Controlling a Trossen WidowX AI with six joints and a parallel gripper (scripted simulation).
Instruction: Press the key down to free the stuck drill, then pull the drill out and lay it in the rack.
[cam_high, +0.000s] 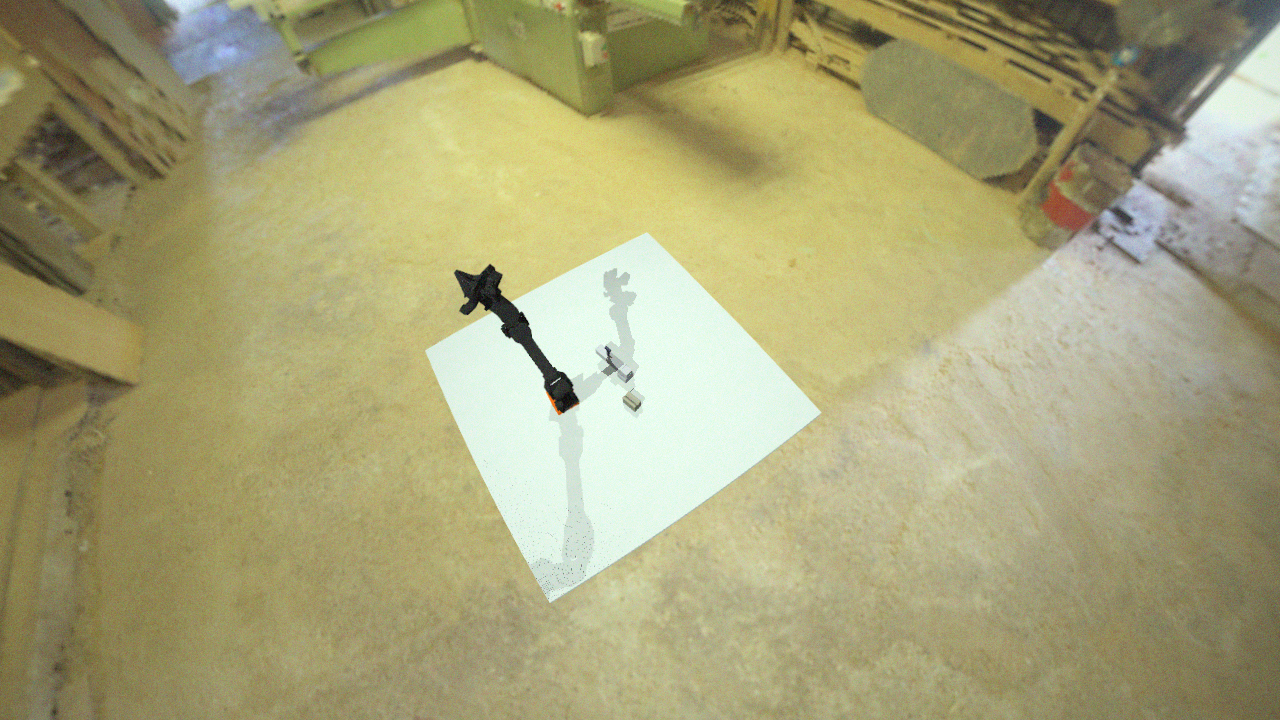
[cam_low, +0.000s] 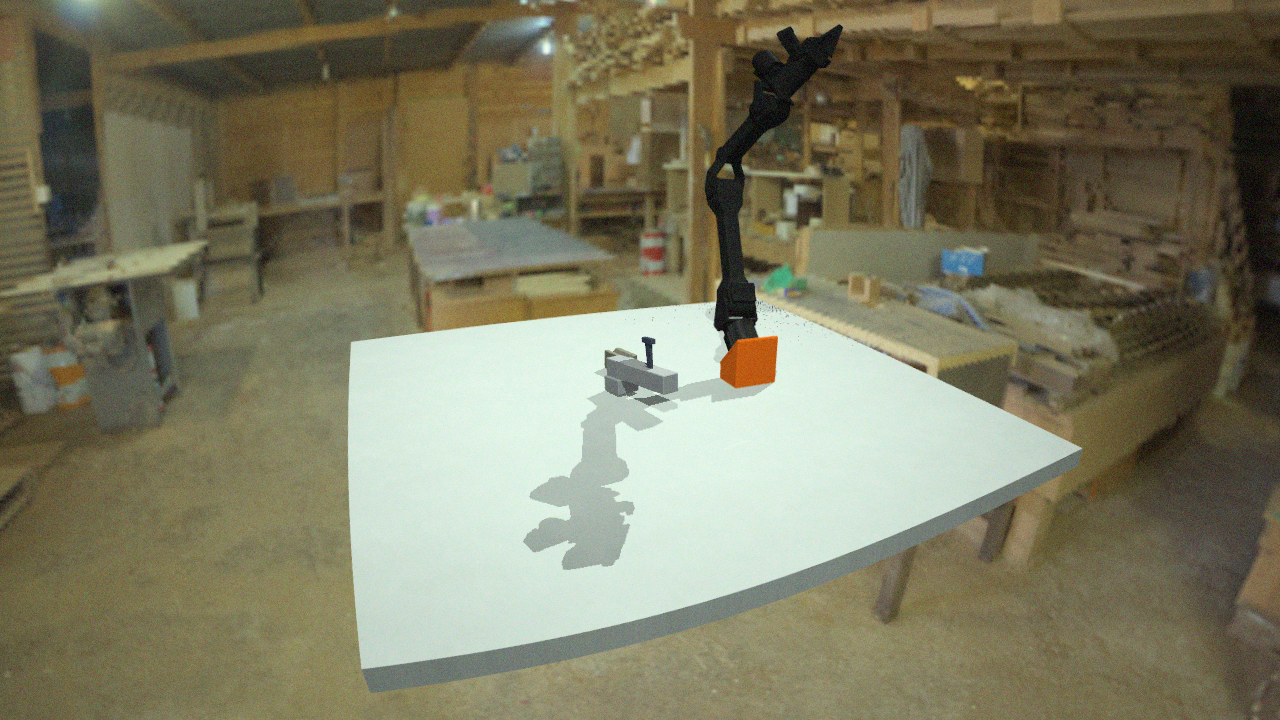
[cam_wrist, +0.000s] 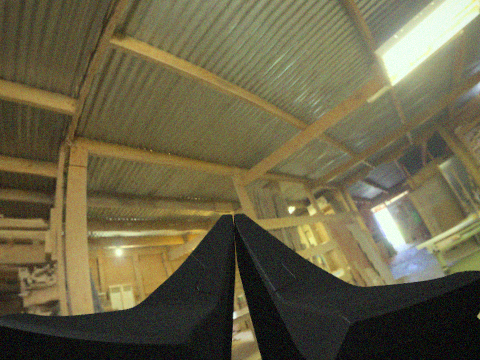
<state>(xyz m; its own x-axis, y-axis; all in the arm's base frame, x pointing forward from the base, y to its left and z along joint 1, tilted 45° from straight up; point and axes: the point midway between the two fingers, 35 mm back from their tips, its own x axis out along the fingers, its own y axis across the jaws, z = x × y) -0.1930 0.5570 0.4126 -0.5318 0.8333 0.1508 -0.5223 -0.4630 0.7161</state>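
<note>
Now: gripper tip 690 mm above the dark blue key, 390 mm short of it and 40 mm to the left of it. Round my gripper tip: grey block: 740 mm below, 400 mm ahead, 70 mm to the right; then tan stepped rack: 770 mm below, 390 mm ahead, 250 mm to the right; then drill: 740 mm below, 410 mm ahead, 90 mm to the right.
</note>
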